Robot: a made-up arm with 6 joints.
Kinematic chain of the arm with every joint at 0, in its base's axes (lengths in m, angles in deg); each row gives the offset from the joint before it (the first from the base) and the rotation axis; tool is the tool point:
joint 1: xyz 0 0 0.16 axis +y
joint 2: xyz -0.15 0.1 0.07 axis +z
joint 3: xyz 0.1 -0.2 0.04 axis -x
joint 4: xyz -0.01 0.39 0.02 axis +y
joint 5: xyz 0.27 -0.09 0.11 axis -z
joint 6: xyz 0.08 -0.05 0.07 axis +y
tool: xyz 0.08 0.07 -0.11
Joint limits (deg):
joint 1: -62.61..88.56
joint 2: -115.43..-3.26
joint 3: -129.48..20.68
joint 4: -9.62..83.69
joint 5: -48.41..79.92
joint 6: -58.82..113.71
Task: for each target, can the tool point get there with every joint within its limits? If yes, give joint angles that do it. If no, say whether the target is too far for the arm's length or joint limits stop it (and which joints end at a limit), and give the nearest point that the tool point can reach.
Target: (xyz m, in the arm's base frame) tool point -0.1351 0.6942 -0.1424
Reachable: no: joint limits stop it (at a limit: joint 1, joint 2, joint 4, joint 6) | nearest point -0.0597 0.4468 -0.0369 | short by 0.279 m
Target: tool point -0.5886 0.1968 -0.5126
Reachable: no: joint limits stop it (at a limit: joint 1, joint 2, joint 3, joint 4, joint 6) | nearest point -0.5794 0.0842 -0.4355 | short by 0.137 m
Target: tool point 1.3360 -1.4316 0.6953
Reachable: no: too far | nearest point 0.5267 -0.5909 0.4819 | short by 1.186 m
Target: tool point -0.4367 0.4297 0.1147
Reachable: no: joint limits stop it (at a limit: joint 1, joint 2, joint 4, joint 5) | nearest point -0.3018 0.2941 0.0426 | short by 0.204 m
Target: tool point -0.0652 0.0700 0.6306
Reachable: yes | joints -50.72 -13.27 -94.41 58.38 28.32 -43.41
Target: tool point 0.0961 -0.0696 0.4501
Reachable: yes | joints -14.93 -37.26 -62.24 42.12 63.78 41.47
